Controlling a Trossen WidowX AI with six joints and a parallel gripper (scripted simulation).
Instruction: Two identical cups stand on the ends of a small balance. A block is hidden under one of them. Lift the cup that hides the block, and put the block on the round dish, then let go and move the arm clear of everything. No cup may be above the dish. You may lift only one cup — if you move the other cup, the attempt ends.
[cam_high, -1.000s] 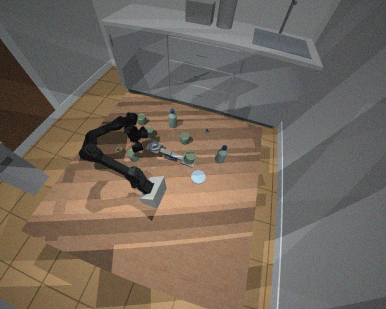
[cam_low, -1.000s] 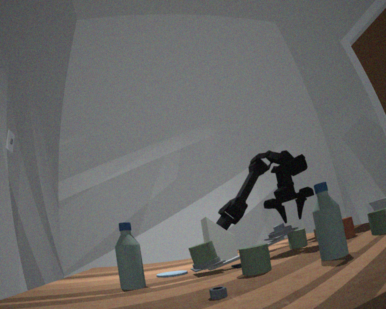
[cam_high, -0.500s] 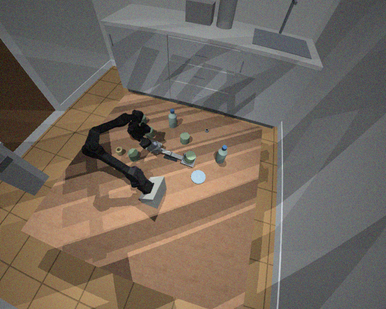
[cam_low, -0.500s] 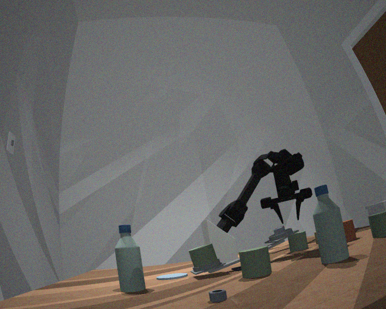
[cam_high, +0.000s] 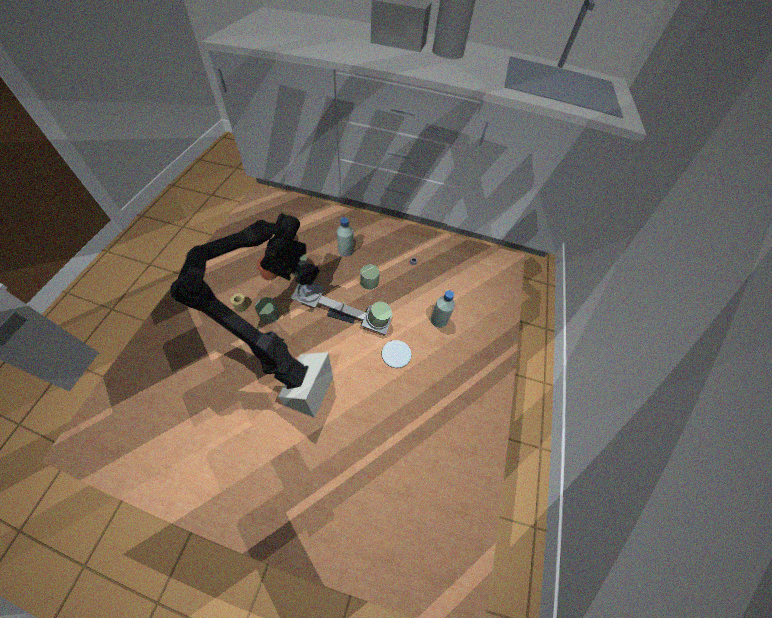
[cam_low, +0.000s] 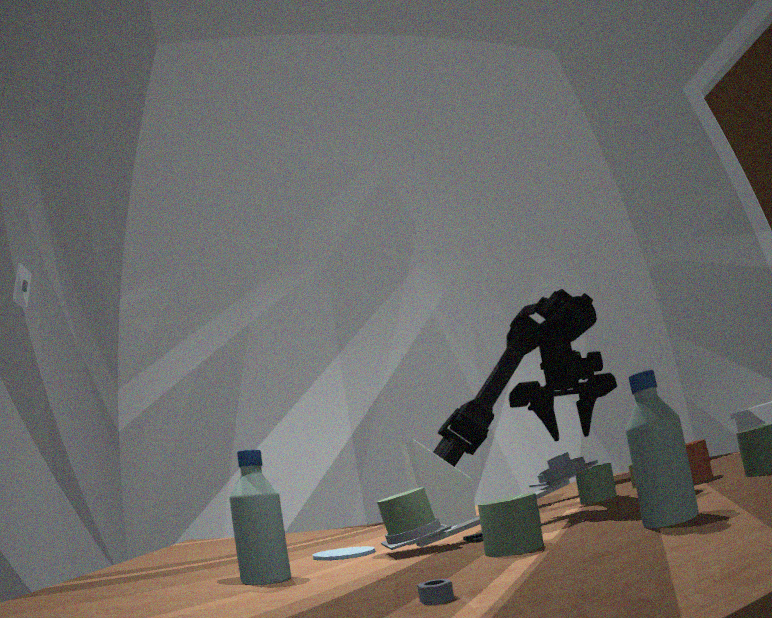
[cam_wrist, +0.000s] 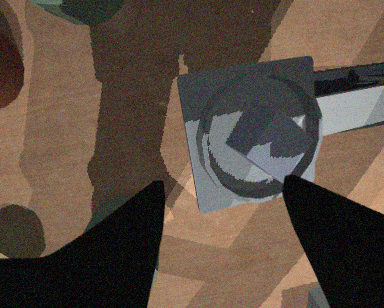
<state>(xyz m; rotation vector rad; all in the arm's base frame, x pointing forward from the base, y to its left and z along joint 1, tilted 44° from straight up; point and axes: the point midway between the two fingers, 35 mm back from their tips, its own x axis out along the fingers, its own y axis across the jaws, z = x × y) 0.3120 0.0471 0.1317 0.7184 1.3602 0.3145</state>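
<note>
Now: gripper tip 30 mm to the left of the grey block and 40 mm above it. From my gripper tip the other things lie so: orange cup 110 mm ahead, 180 mm to the left, 90 mm below; then pale blue round dish 120 mm behind, 380 mm to the right, 120 mm below; then green cup 80 mm behind, 110 mm to the left, 90 mm below.
</note>
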